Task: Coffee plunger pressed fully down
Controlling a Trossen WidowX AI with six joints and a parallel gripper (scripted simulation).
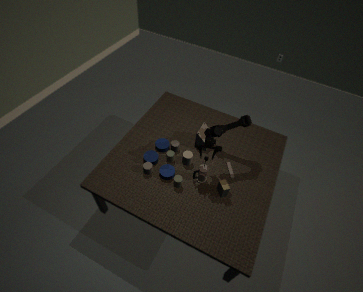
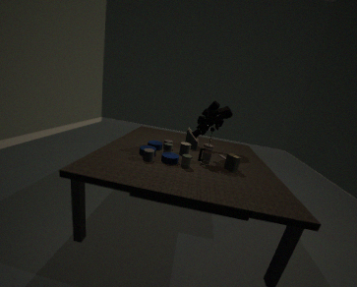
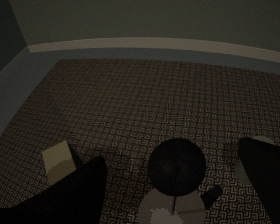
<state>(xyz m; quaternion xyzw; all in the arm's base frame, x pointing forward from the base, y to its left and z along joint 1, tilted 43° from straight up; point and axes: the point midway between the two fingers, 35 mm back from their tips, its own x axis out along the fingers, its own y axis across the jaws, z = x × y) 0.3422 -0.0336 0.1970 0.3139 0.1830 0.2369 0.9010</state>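
Right now my gripper tip is 1 cm short of the coffee press, 1 cm to the left of it and 13 cm above it. The rest, counted from my gripper tip: tan block: 3 cm ahead, 18 cm to the left, 21 cm below; pale strip: 19 cm behind, 17 cm to the left, 26 cm below.
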